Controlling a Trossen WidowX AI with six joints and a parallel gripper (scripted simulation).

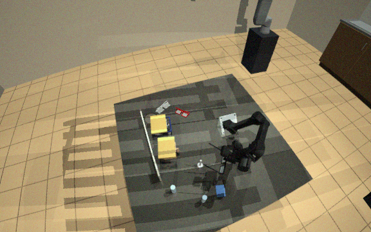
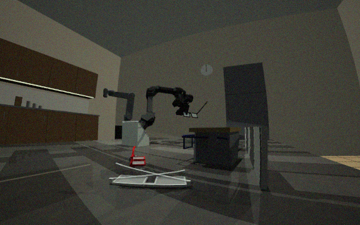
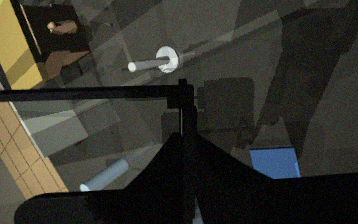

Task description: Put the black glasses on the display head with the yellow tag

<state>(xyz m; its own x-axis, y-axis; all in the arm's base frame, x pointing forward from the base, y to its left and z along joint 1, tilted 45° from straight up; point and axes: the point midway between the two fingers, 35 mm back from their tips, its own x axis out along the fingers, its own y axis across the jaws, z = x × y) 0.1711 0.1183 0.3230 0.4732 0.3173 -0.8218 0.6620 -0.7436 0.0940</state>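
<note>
Now: gripper tip 18 cm above the peg, 11 cm short of it and 9 cm to the left of it. The rest, counted from my gripper tip: blue card (20 cm below, 14 cm to the left, 5 cm ahead); thin white panel (42 cm ahead, 36 cm to the right, 15 cm below).
</note>
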